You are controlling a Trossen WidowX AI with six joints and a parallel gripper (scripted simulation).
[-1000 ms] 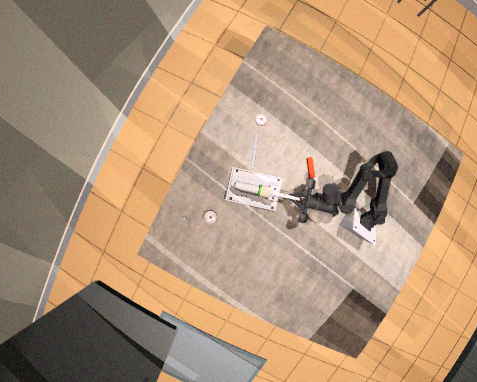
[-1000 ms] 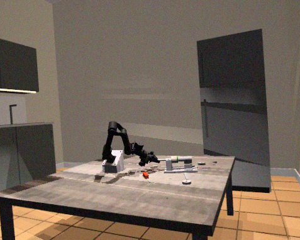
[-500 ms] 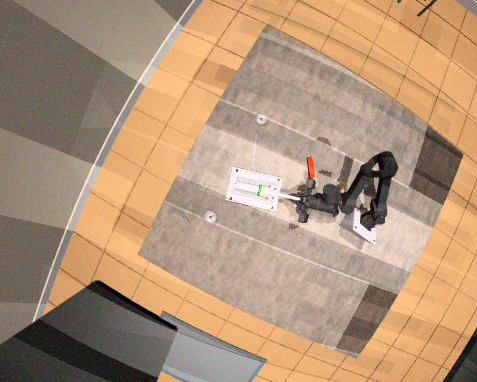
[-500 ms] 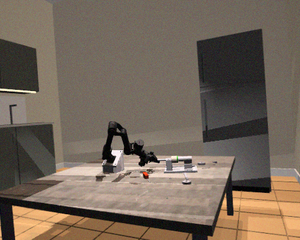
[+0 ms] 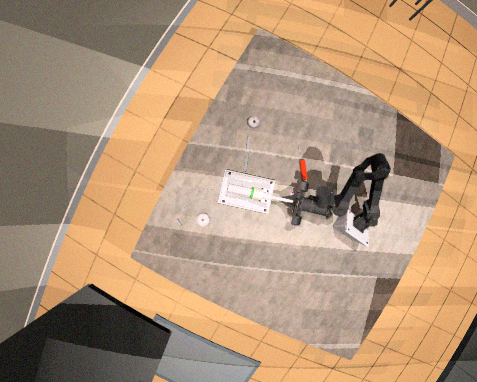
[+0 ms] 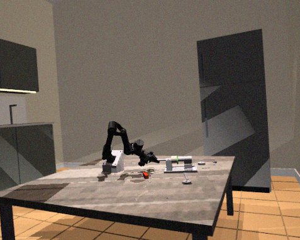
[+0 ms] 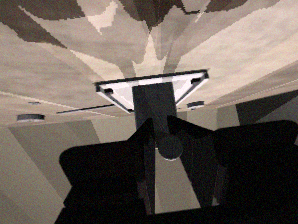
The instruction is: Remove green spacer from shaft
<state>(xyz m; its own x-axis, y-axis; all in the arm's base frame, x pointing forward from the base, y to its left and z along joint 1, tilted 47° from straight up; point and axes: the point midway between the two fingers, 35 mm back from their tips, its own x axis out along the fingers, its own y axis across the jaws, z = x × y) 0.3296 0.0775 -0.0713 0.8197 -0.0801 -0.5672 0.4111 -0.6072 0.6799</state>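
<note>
My gripper tip is now 4 cm short of the shaft, 2 cm to the right of it and 2 cm below it. From my gripper tip the other things lie so: thin rod 24 cm ahead, 8 cm to the right, 6 cm below; cream spacer 10 cm ahead, 5 cm to the left, 2 cm above; green spacer 12 cm ahead, 5 cm to the left, 1 cm below.
</note>
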